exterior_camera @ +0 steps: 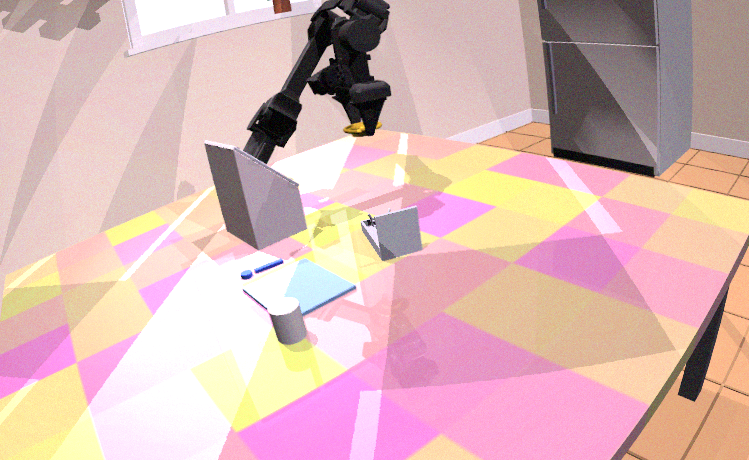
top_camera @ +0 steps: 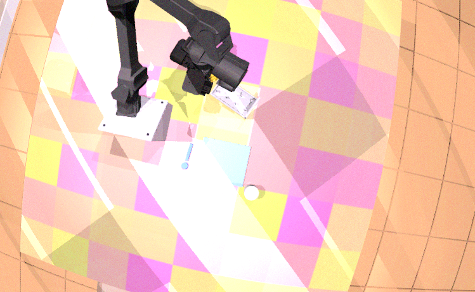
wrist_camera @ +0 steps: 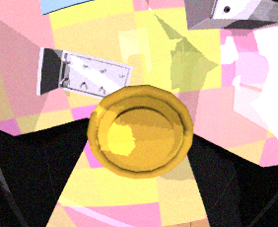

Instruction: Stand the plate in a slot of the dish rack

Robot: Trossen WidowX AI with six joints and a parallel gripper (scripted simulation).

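Right now my gripper tip is 160 mm above the dish rack, 80 mm short of it and 40 mm to the left of it. From my gripper tip the other things lie so: light blue mat: 250 mm to the right, 180 mm below, 70 mm ahead; yellow plate: 10 mm above; blue spoon: 250 mm to the right, 180 mm below, 50 mm behind.
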